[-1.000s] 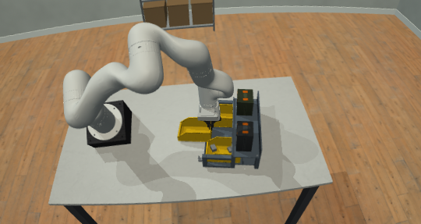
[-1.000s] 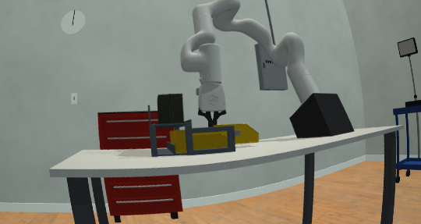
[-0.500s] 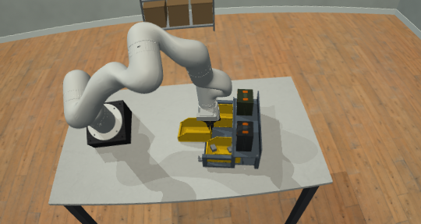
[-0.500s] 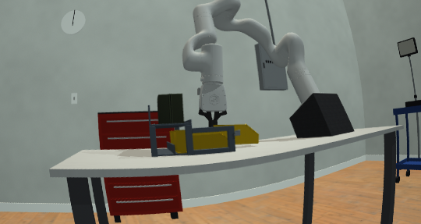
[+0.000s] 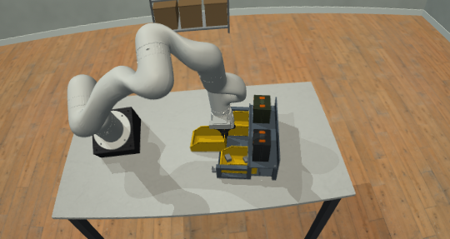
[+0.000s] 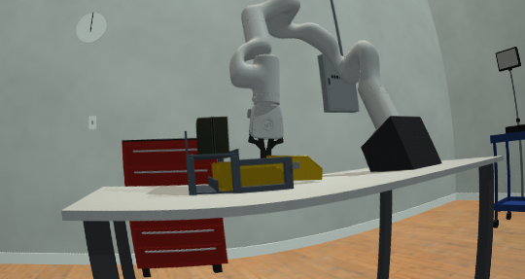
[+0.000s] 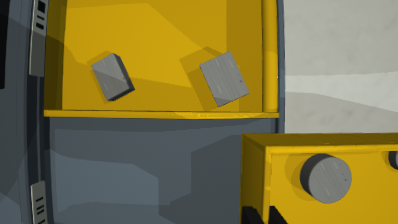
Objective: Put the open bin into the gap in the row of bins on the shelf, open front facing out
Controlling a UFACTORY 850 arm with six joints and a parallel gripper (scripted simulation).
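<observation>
Right now my hand is 10 cm short of the grey shelf, 3 cm to the left of it and 3 cm above it.
</observation>
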